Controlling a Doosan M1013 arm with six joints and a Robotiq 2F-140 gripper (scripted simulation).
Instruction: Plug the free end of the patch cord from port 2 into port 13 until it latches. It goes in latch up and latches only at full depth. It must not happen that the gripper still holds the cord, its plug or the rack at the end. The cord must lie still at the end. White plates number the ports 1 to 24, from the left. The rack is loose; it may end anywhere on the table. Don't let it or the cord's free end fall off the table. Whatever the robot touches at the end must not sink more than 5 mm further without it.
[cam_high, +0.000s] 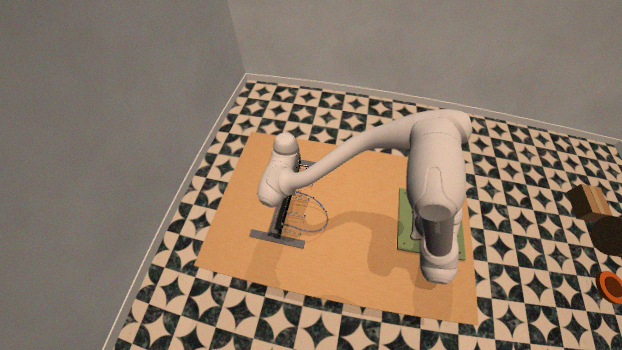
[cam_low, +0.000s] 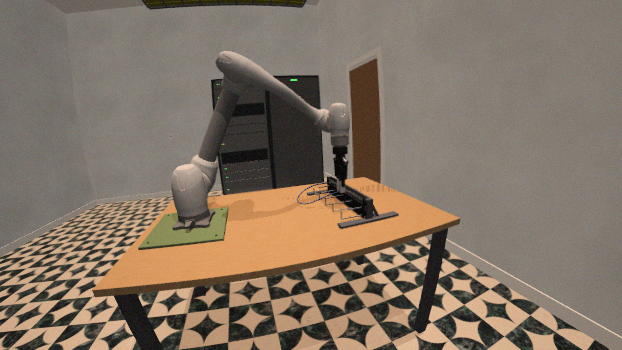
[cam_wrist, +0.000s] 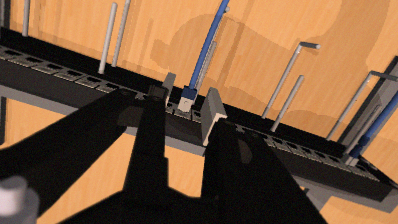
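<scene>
Now: hand 10 mm short of the cord end and 30 mm above it.
</scene>
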